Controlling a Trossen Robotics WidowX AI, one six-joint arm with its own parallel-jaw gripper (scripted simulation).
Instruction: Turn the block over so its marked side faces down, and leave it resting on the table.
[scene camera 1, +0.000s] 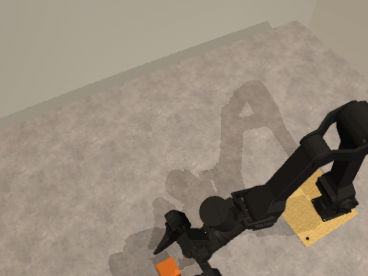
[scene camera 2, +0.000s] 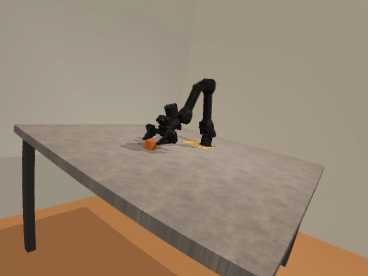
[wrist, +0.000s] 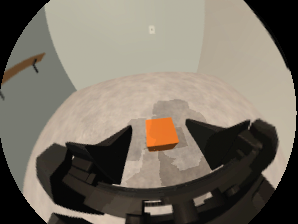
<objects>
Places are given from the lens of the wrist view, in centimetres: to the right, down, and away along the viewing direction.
my gripper (wrist: 159, 125): 2, 2, 10
orange block (wrist: 160, 134): 2, 3, 8
</objects>
